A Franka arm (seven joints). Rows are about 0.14 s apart.
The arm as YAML. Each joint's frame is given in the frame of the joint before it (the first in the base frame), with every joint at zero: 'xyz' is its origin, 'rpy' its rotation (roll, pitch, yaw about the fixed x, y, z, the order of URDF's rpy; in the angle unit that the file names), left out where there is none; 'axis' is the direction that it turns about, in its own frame. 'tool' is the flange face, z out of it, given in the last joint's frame.
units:
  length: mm
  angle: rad
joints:
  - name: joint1
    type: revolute
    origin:
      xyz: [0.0, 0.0, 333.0]
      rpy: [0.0, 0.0, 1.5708]
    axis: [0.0, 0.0, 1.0]
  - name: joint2
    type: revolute
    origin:
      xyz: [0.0, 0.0, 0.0]
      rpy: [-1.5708, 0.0, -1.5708]
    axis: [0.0, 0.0, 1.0]
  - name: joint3
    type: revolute
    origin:
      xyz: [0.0, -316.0, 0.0]
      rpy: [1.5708, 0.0, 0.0]
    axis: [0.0, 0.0, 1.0]
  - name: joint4
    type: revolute
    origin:
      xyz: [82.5, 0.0, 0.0]
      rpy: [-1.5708, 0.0, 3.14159]
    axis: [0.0, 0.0, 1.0]
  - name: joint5
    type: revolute
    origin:
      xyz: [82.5, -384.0, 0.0]
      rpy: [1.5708, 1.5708, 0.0]
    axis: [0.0, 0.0, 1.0]
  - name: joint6
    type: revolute
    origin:
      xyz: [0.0, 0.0, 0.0]
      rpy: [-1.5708, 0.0, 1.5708]
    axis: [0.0, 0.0, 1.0]
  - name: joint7
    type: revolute
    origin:
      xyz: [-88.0, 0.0, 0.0]
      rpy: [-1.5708, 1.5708, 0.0]
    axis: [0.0, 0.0, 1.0]
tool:
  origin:
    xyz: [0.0, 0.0, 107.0]
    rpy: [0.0, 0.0, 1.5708]
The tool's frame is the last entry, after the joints.
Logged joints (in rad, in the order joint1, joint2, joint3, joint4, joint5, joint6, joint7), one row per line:
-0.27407 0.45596 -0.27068 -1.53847 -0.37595 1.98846 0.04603
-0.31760 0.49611 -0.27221 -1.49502 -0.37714 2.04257 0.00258
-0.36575 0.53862 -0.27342 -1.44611 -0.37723 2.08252 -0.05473
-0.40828 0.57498 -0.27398 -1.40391 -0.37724 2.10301 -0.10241
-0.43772 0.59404 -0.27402 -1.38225 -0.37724 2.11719 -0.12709
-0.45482 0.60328 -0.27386 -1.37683 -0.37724 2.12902 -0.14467
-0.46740 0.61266 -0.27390 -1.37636 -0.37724 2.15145 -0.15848
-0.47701 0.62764 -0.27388 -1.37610 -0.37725 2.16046 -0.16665
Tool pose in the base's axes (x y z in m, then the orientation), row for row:
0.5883 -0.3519 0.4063 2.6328 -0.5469 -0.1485
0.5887 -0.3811 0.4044 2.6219 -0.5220 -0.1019
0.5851 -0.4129 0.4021 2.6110 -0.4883 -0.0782
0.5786 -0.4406 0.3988 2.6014 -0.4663 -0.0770
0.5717 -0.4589 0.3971 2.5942 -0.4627 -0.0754
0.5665 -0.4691 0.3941 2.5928 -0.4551 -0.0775
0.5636 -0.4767 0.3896 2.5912 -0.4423 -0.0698
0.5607 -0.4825 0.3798 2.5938 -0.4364 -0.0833
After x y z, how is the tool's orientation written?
As a rotation vector, in radians.
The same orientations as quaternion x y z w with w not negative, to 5 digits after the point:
0.95313 -0.19799 -0.05376 0.22237
0.95352 -0.18984 -0.03706 0.23104
0.95388 -0.17839 -0.02857 0.23973
0.95360 -0.17093 -0.02823 0.24625
0.95281 -0.16994 -0.02769 0.25001
0.95293 -0.16726 -0.02848 0.25128
0.95328 -0.16272 -0.02568 0.25321
0.95377 -0.16047 -0.03063 0.25225

